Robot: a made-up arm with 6 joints.
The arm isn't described. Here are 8 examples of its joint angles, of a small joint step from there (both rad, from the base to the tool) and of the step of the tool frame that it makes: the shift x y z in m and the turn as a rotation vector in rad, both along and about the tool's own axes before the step.
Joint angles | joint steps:
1: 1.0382 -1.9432 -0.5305 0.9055 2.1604 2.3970 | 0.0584 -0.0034 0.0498 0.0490 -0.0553 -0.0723
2: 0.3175 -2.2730 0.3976 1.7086 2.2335 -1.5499 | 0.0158 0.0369 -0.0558 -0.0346 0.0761 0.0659
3: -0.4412 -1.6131 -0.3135 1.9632 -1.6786 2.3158 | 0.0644 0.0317 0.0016 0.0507 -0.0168 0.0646
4: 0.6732 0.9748 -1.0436 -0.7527 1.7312 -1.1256 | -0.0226 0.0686 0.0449 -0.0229 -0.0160 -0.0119
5: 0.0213 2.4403 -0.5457 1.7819 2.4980 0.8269 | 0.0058 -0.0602 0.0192 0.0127 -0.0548 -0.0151
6: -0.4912 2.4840 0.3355 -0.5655 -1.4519 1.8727 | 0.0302 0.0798 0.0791 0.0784 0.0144 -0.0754
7: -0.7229 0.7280 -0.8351 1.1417 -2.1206 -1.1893 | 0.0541 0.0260 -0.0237 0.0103 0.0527 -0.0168
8: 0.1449 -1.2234 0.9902 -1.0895 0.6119 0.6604 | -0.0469 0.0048 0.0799 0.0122 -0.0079 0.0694
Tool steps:
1: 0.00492 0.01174 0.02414 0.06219 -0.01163 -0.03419
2: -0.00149 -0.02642 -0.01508 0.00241 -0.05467 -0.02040
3: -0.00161 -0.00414 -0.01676 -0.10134 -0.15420 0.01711
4: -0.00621 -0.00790 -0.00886 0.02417 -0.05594 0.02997
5: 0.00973 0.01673 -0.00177 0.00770 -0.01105 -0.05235
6: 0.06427 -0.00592 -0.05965 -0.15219 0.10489 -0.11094
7: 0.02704 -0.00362 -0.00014 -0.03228 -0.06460 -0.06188
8: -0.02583 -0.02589 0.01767 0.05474 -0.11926 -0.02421
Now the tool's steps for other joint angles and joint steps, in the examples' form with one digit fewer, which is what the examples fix.
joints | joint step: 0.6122 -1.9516 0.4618 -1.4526 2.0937 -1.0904 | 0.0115 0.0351 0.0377 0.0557 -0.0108 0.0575
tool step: -0.0055 0.0202 -0.0093 -0.0716 -0.0896 0.0861
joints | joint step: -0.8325 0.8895 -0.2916 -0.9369 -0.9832 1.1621 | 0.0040 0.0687 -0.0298 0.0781 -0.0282 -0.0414
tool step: 0.0202 -0.0096 -0.0500 -0.0616 0.1338 -0.0937
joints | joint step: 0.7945 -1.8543 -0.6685 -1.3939 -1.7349 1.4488 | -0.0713 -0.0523 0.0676 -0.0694 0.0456 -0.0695
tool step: -0.0016 0.0335 0.0600 0.0970 -0.0022 0.1298
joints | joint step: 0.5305 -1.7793 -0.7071 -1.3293 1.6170 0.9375 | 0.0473 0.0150 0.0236 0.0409 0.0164 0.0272
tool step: -0.0054 0.0021 0.0055 0.0650 -0.0783 0.0179
